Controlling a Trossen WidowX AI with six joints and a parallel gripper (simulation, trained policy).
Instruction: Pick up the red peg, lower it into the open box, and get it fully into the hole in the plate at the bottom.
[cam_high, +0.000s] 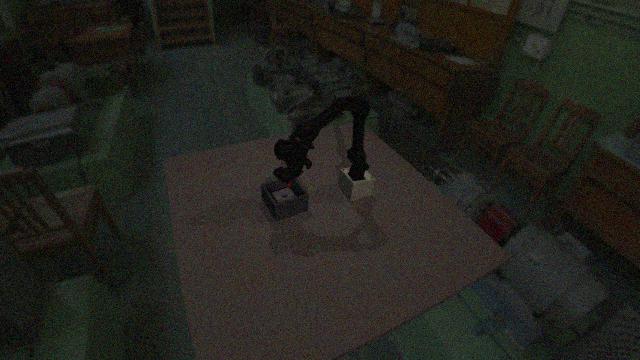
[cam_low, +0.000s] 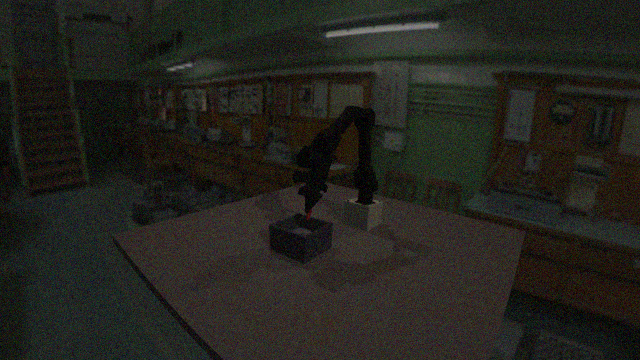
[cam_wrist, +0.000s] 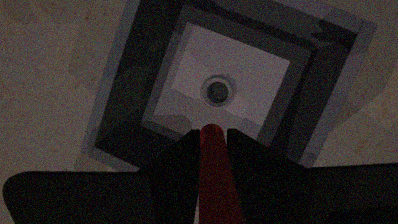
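The red peg is 2 cm above my gripper tip, 1 cm to the left of it and 1 cm behind it. From my gripper tip the other things lie so: pale plate 10 cm below, 1 cm to the right, 1 cm ahead; then dark box 12 cm below, 1 cm to the right, 1 cm ahead.
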